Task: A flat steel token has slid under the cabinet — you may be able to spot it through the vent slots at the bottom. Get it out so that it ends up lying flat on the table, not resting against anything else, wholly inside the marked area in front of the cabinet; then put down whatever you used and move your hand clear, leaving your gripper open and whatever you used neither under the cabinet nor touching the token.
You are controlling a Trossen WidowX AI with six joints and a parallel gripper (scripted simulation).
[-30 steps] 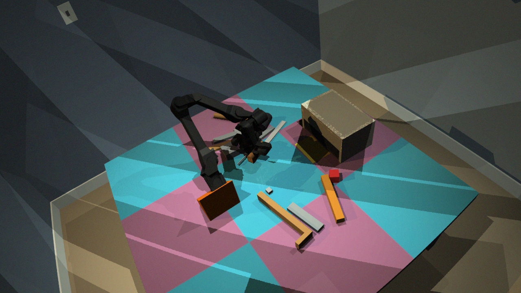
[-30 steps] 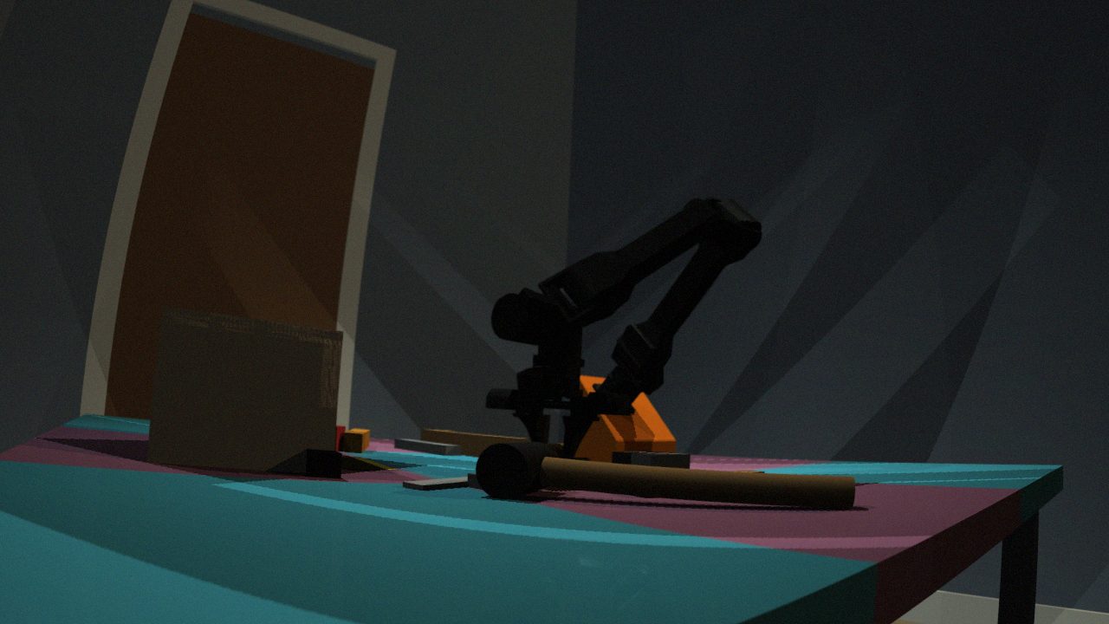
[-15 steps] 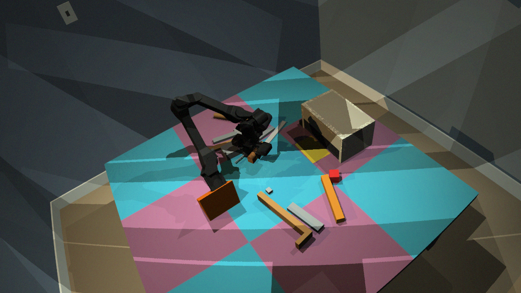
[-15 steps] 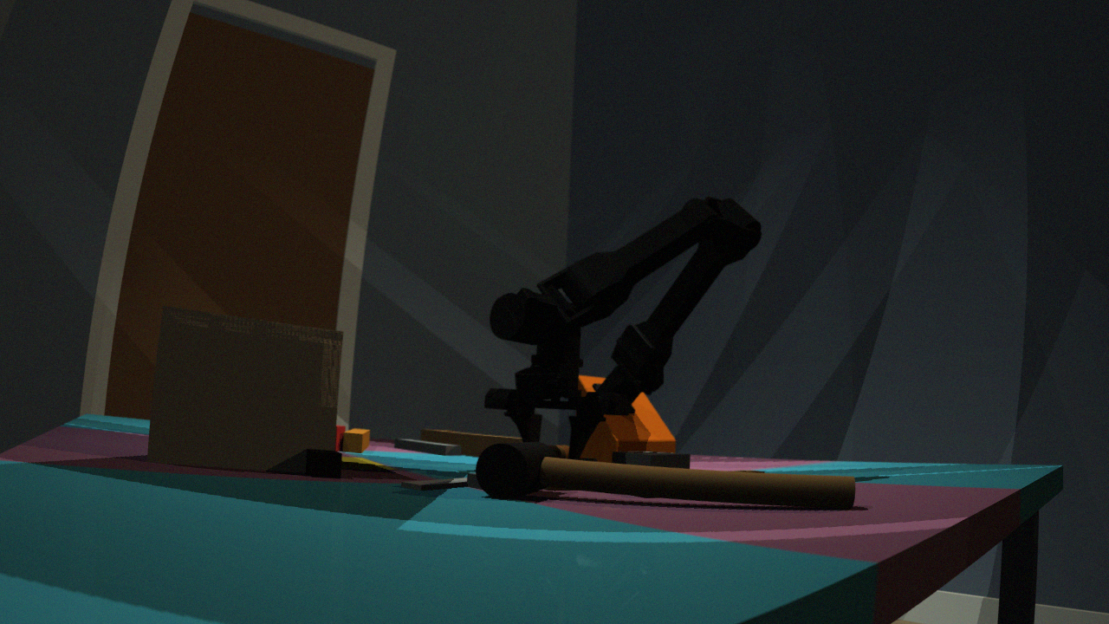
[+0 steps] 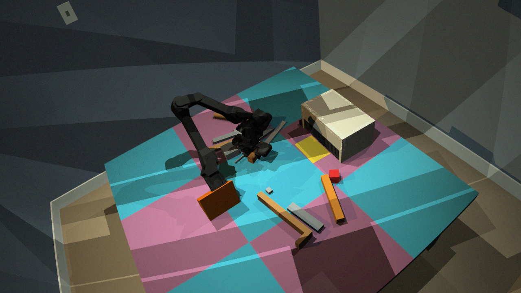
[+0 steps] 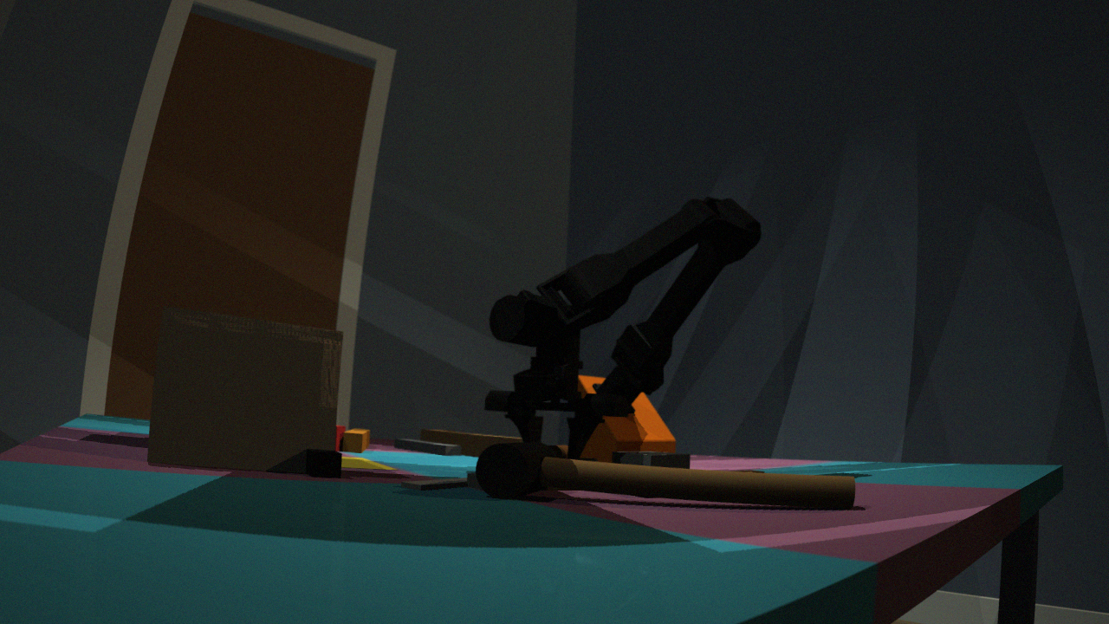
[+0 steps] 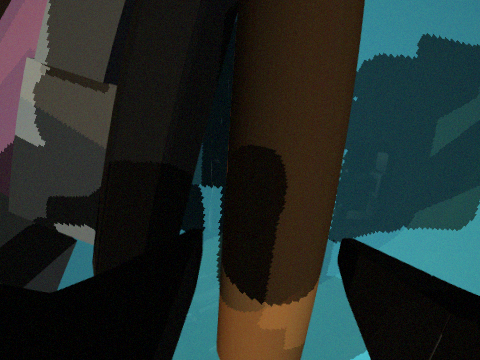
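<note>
Right now my gripper tip is 4 cm to the right of the screwdriver and 2 cm past it. From my gripper tip the other things lie so: long wooden stick: 16 cm to the left, 3 cm behind; then small grey cube: 20 cm to the right, 6 cm behind; then grey block: 11 cm to the left, 7 cm behind, 1 cm above.
</note>
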